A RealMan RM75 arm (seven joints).
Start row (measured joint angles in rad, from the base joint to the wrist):
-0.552 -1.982 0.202 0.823 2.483 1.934 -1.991
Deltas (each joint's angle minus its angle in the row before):
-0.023 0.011 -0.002 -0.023 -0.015 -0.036 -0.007
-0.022 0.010 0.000 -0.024 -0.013 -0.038 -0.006
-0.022 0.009 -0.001 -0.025 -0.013 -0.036 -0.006
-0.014 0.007 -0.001 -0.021 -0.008 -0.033 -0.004
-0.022 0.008 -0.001 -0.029 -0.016 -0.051 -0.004
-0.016 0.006 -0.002 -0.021 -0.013 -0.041 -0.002
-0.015 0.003 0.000 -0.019 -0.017 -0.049 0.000
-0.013 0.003 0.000 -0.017 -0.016 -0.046 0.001
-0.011 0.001 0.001 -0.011 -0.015 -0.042 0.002
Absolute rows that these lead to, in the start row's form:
-0.575 -1.971 0.200 0.800 2.468 1.898 -1.998
-0.597 -1.961 0.200 0.776 2.455 1.860 -2.004
-0.619 -1.952 0.199 0.751 2.442 1.824 -2.010
-0.633 -1.945 0.198 0.730 2.434 1.791 -2.014
-0.655 -1.937 0.197 0.701 2.418 1.740 -2.018
-0.671 -1.931 0.195 0.680 2.405 1.699 -2.020
-0.686 -1.928 0.195 0.661 2.388 1.650 -2.020
-0.699 -1.925 0.195 0.644 2.372 1.604 -2.019
-0.710 -1.924 0.196 0.633 2.357 1.562 -2.017

